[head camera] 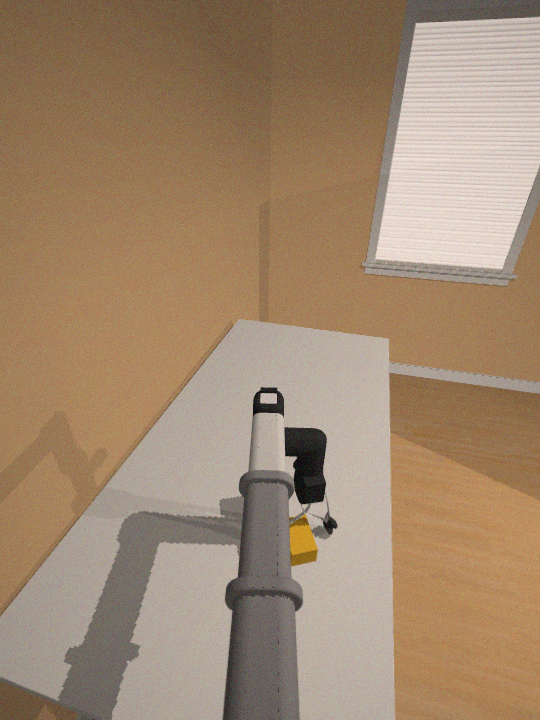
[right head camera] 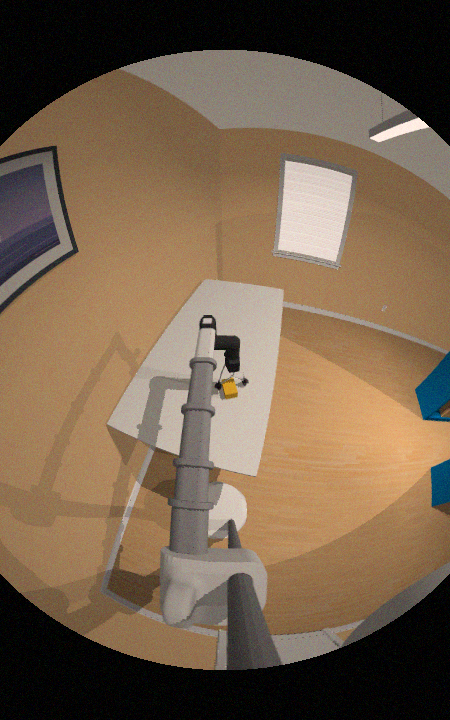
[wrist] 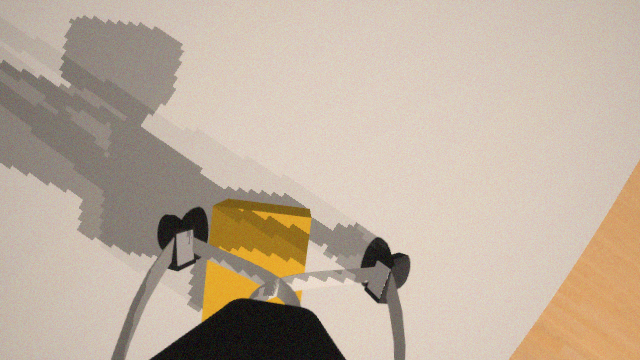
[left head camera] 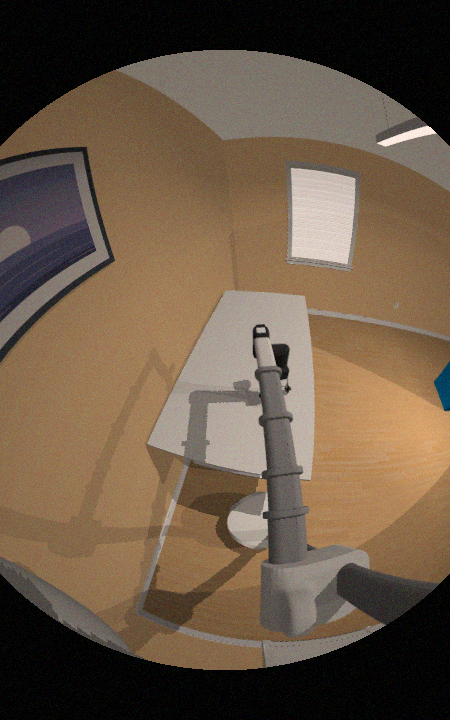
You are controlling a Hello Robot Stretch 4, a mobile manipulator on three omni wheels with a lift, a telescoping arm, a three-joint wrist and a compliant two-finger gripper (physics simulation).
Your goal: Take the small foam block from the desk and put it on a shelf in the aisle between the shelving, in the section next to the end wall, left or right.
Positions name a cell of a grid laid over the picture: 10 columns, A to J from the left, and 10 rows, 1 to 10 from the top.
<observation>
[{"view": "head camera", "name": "my gripper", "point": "F8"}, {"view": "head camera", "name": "small yellow foam block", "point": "F8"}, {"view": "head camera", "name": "desk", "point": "C9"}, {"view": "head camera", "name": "window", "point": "I3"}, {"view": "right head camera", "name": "desk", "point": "D6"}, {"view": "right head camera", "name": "window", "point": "H3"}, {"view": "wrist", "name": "my gripper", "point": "E7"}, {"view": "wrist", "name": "small yellow foam block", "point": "E7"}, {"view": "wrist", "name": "desk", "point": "H5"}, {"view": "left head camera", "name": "desk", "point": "E6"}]
</observation>
